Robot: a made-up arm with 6 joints. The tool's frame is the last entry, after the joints. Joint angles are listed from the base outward. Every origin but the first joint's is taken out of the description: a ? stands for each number. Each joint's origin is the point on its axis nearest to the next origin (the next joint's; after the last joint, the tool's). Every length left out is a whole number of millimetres.
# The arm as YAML. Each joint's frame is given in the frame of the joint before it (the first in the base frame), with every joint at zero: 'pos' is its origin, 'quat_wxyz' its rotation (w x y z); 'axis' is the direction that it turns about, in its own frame. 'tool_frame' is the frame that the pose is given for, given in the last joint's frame.
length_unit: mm
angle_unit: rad
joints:
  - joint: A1
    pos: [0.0, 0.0, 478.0]
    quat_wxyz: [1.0, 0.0, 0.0, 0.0]
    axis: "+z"
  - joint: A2
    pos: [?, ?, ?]
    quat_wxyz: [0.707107, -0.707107, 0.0, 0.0]
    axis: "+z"
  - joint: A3
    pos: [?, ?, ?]
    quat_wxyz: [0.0, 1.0, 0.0, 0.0]
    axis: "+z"
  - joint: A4
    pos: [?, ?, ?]
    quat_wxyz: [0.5, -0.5, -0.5, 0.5]
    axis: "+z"
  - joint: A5
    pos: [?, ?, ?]
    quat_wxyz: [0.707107, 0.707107, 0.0, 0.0]
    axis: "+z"
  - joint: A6
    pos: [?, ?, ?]
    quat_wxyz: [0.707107, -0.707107, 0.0, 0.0]
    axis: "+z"
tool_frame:
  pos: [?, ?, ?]
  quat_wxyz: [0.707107, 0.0, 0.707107, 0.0]
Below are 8 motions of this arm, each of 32 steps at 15 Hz.
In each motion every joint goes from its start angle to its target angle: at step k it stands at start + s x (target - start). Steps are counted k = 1, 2, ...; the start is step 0. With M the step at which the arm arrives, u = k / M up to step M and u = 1 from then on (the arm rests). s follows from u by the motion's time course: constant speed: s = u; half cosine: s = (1 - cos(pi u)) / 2; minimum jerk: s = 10 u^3 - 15 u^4 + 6 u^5.
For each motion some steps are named. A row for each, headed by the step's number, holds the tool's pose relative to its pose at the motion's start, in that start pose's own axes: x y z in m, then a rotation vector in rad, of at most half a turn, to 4 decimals.
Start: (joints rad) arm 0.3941 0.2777 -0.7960 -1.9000 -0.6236 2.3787
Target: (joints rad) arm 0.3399 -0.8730 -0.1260 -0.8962 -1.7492 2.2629
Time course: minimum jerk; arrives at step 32
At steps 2, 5, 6, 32:
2: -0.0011 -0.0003 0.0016 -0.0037 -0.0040 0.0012
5: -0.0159 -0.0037 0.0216 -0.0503 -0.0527 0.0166
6: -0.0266 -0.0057 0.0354 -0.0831 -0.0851 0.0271
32: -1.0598 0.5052 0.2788 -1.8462 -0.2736 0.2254

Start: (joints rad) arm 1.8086 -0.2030 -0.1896 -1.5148 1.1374 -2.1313
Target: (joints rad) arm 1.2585 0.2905 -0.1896 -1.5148 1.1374 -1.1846
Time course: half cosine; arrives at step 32
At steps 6, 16, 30, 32:
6: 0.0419 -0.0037 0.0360 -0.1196 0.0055 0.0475
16: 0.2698 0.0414 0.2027 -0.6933 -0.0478 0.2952
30: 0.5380 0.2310 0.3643 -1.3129 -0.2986 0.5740
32: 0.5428 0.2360 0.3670 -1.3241 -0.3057 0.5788

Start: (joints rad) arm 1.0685 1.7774 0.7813 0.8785 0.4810 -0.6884
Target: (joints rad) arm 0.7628 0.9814 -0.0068 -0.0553 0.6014 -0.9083
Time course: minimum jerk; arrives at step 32
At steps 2, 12, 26, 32:
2: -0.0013 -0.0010 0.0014 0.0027 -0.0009 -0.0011
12: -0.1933 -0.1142 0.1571 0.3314 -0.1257 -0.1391
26: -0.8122 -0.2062 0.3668 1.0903 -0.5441 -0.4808
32: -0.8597 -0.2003 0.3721 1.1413 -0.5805 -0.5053

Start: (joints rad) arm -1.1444 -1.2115 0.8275 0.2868 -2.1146 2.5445
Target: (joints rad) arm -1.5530 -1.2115 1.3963 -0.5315 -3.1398 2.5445
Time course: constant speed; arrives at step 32
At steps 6, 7, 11, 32:
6: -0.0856 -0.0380 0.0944 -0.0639 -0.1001 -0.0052
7: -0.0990 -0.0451 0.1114 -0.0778 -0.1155 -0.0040
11: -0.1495 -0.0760 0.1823 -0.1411 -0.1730 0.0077
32: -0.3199 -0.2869 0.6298 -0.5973 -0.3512 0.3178

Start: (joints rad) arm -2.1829 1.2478 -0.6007 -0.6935 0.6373 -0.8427
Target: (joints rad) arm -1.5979 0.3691 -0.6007 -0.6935 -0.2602 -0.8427
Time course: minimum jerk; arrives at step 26
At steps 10, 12, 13, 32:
10: -0.2116 0.1422 -0.0445 -0.0779 0.1863 0.1022
12: -0.3246 0.1846 -0.0690 -0.1305 0.2816 0.1459
13: -0.3861 0.2000 -0.0817 -0.1622 0.3328 0.1674
32: -0.8210 0.1800 -0.1324 -0.4631 0.6966 0.2874

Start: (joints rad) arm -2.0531 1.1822 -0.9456 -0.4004 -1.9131 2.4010
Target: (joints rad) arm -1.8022 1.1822 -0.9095 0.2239 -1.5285 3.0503
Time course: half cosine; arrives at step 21
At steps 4, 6, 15, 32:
4: -0.0056 -0.0072 0.0109 -0.0240 0.0737 0.0234
6: -0.0117 -0.0164 0.0241 -0.0542 0.1582 0.0574
15: -0.0381 -0.0911 0.1119 -0.2760 0.6070 0.4226
32: -0.0409 -0.1199 0.1393 -0.3493 0.7062 0.5826

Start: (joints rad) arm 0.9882 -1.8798 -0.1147 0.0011 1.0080 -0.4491
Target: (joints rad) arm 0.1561 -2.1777 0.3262 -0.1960 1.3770 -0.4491
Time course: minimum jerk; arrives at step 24
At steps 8, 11, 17, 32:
8: 0.0569 0.2589 0.0151 -0.0204 -0.1494 0.2221
11: 0.0565 0.5430 0.0140 0.0018 -0.2892 0.4543
17: -0.1405 1.1139 -0.0222 0.1806 -0.5233 0.9124
32: -0.2740 1.2978 -0.0387 0.2885 -0.5883 1.0642

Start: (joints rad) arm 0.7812 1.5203 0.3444 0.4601 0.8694 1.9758
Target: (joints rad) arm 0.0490 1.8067 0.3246 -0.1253 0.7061 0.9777
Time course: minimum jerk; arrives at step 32
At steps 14, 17, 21, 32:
14: -0.2500 0.3736 -0.0869 0.6693 0.3498 0.2876
17: -0.3847 0.5185 -0.0862 0.9723 0.5516 0.3701
21: -0.5587 0.6716 -0.0515 1.3384 0.8375 0.4252
32: -0.7388 0.7977 0.0216 1.7002 1.1788 0.4202

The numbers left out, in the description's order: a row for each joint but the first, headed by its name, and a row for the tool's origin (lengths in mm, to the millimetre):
A2: 0.0 0.0 0.0
A3: 0.0 -1088.0 0.0
A4: 832.0 0.0 0.0
A5: 0.0 -122.0 0.0
A6: 0.0 0.0 0.0
tool: 0.0 0.0 0.0

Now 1 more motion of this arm.
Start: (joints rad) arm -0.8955 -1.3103 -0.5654 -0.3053 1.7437 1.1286
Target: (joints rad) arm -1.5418 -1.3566 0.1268 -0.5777 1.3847 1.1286
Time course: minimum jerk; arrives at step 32
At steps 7, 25, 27, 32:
7: 0.0360 0.0149 0.0308 -0.0132 -0.0292 -0.0257
25: 0.2605 0.2047 0.6002 0.0211 -0.4306 -0.2218
27: 0.2575 0.2169 0.6367 0.0307 -0.4540 -0.2241
32: 0.2545 0.2255 0.6619 0.0376 -0.4701 -0.2250

